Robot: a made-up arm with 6 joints.
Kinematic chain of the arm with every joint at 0, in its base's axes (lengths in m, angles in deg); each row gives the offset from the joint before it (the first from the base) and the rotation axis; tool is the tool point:
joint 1: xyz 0 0 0.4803 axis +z
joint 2: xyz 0 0 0 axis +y
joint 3: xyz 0 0 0.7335 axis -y
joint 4: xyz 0 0 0 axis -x
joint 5: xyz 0.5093 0 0 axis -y
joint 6: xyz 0 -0.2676 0 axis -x
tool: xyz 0 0 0
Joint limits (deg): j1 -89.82..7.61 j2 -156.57..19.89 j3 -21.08..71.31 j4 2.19..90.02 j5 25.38..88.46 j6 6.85..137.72
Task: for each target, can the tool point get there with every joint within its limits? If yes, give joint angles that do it. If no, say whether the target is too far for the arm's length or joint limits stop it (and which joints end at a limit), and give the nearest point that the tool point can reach.
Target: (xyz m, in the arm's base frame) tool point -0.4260 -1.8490 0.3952
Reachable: no: too far | nearest point -0.1754 -0.7612 0.9785 | short by 1.259 m
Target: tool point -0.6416 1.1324 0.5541
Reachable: yes | joints -61.83 -91.09 52.56 83.35 55.36 99.57
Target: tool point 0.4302 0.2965 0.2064
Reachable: no: joint limits stop it (at a limit: joint 1, joint 2, joint 3, joint 4) | nearest point -0.0026 0.8424 -0.0265 | short by 0.735 m
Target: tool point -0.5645 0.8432 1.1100
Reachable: yes | joints -66.02 -77.38 21.96 49.71 51.97 91.74
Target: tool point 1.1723 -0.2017 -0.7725
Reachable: no: too far | nearest point -0.0013 0.4347 -0.7500 | short by 1.335 m
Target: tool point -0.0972 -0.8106 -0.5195
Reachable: no: joint limits stop it (at a limit: joint 1, joint 2, joint 3) | nearest point -0.5277 -0.3245 -0.6312 | short by 0.659 m
